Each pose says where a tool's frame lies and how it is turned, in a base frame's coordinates. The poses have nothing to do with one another.
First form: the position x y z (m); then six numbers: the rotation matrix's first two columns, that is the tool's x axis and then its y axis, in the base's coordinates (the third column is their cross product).
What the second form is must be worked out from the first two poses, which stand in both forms.
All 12 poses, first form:
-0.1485 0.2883 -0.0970 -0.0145 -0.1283 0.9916 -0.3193 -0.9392 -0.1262
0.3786 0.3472 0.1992 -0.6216 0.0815 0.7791 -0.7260 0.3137 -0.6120
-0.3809 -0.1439 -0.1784 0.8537 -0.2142 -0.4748 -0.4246 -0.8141 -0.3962
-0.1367 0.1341 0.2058 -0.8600 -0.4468 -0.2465 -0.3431 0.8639 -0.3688
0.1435 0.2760 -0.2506 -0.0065 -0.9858 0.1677 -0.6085 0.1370 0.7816
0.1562 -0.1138 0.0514 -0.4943 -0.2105 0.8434 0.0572 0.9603 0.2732
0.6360 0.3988 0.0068 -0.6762 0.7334 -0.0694 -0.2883 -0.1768 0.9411
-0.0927 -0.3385 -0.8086 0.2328 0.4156 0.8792 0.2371 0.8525 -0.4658
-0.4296 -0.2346 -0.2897 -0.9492 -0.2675 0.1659 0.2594 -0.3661 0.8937
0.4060 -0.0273 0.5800 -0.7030 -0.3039 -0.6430 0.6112 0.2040 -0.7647
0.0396 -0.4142 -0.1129 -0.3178 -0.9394 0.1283 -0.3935 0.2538 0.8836
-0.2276 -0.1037 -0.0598 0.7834 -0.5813 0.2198 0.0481 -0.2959 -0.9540
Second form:
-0.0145 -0.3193 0.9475 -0.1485; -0.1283 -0.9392 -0.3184 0.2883; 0.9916 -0.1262 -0.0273 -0.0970; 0 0 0 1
-0.6216 -0.7260 -0.2943 0.3786; 0.0815 0.3137 -0.9460 0.3472; 0.7791 -0.6120 -0.1358 0.1992; 0 0 0 1
0.8537 -0.4246 -0.3017 -0.3809; -0.2142 -0.8141 0.5398 -0.1439; -0.4748 -0.3962 -0.7859 -0.1784; 0 0 0 1
-0.8600 -0.3431 0.3777 -0.1367; -0.4468 0.8639 -0.2326 0.1341; -0.2465 -0.3688 -0.8963 0.2058; 0 0 0 1
-0.0065 -0.6085 -0.7935 0.1435; -0.9858 0.1370 -0.0970 0.2760; 0.1677 0.7816 -0.6007 -0.2506; 0 0 0 1
-0.4943 0.0572 -0.8674 0.1562; -0.2105 0.9603 0.1833 -0.1138; 0.8434 0.2732 -0.4626 0.0514; 0 0 0 1
-0.6762 -0.2883 0.6779 0.6360; 0.7334 -0.1768 0.6564 0.3988; -0.0694 0.9411 0.3310 0.0068; 0 0 0 1
0.2328 0.2371 -0.9431 -0.0927; 0.4156 0.8525 0.3169 -0.3385; 0.8792 -0.4658 0.0999 -0.8086; 0 0 0 1
-0.9492 0.2594 -0.1783 -0.4296; -0.2675 -0.3661 0.8913 -0.2346; 0.1659 0.8937 0.4169 -0.2897; 0 0 0 1
-0.7030 0.6112 0.3636 0.4060; -0.3039 0.2040 -0.9306 -0.0273; -0.6430 -0.7647 0.0423 0.5800; 0 0 0 1
-0.3178 -0.3935 -0.8626 0.0396; -0.9394 0.2538 0.2303 -0.4142; 0.1283 0.8836 -0.4503 -0.1129; 0 0 0 1
0.7834 0.0481 0.6196 -0.2276; -0.5813 -0.2959 0.7579 -0.1037; 0.2198 -0.9540 -0.2038 -0.0598; 0 0 0 1

